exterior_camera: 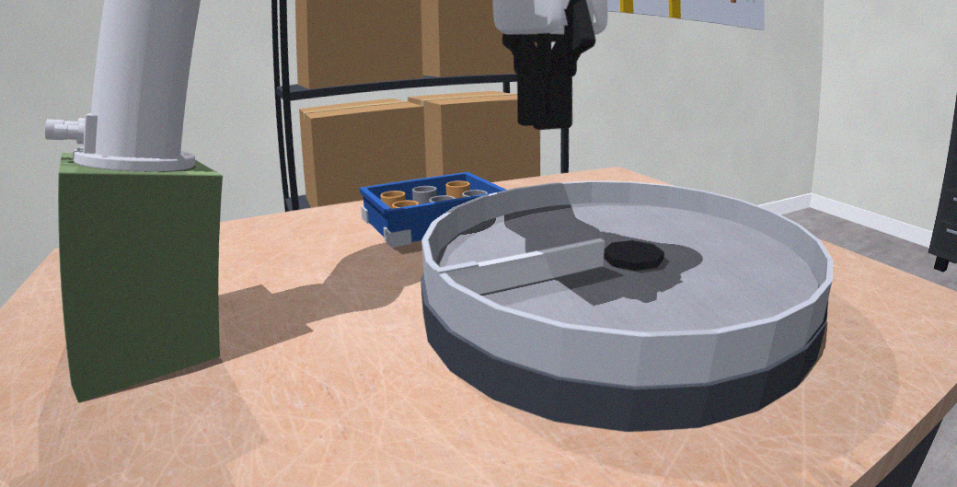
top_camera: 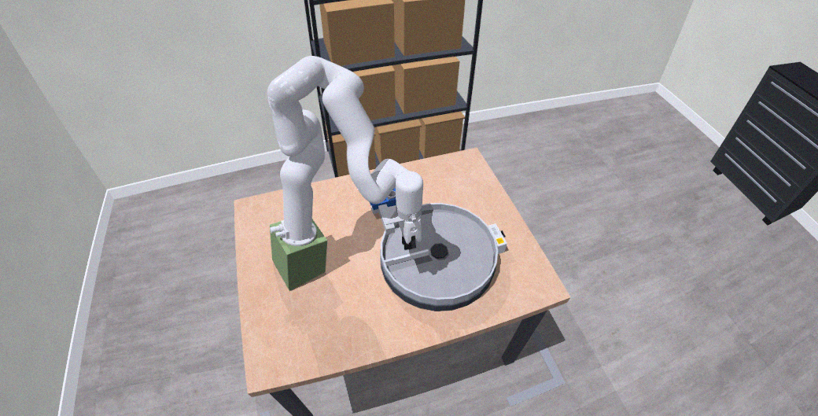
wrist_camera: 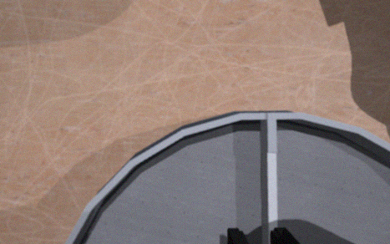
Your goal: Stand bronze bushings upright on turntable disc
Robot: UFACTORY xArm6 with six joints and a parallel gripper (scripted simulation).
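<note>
The blue crate lies 390 mm to the left of my hand, 200 mm below it and 120 mm ahead of it. Also, from my hand: turntable disc (170 mm below, 140 mm ahead, 20 mm to the left).
</note>
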